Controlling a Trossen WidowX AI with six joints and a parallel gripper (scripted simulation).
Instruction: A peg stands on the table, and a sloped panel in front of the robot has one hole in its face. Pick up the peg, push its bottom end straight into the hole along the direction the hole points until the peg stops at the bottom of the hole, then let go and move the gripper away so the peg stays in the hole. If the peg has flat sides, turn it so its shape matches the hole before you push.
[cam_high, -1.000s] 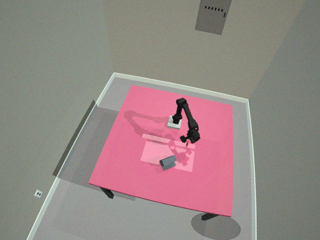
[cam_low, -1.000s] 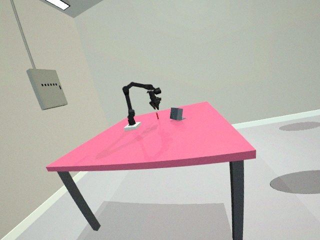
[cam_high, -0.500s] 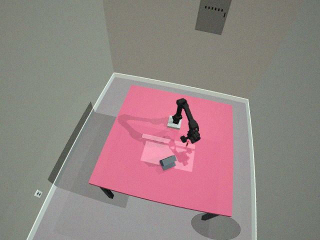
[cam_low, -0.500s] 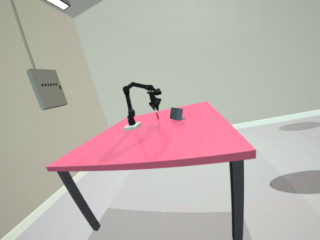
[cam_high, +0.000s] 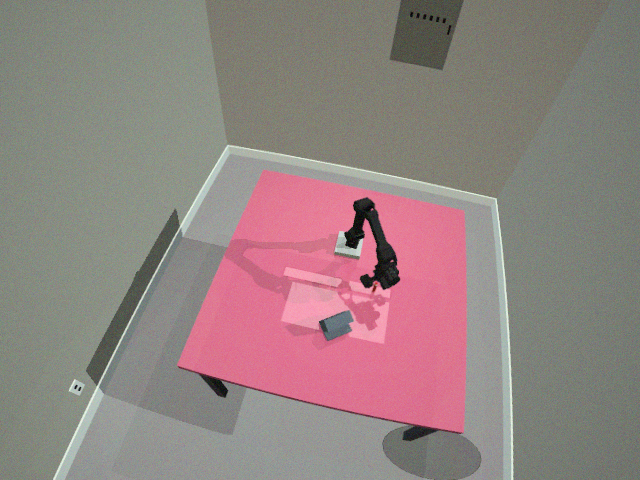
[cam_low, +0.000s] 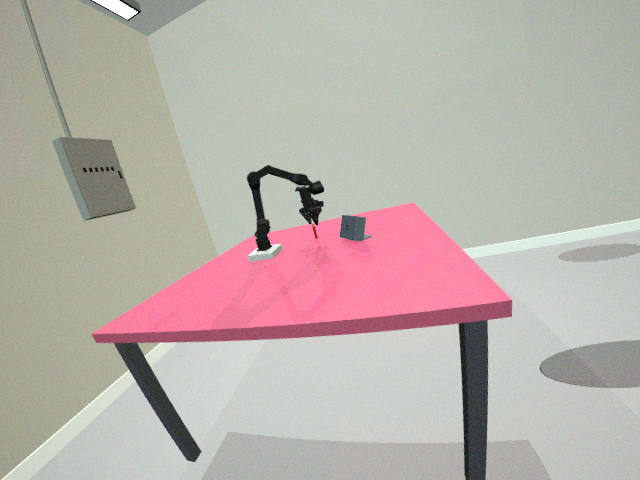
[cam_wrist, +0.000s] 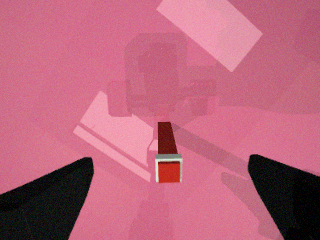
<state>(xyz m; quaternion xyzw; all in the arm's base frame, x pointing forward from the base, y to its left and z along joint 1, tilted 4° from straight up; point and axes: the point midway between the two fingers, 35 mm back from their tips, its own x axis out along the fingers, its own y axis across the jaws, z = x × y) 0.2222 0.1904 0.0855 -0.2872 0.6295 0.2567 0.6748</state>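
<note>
Now: the peg 2 cm below my gripper tip. Round my gripper tip: sloped panel (24 cm ahead, 13 cm to the right, 2 cm below).
</note>
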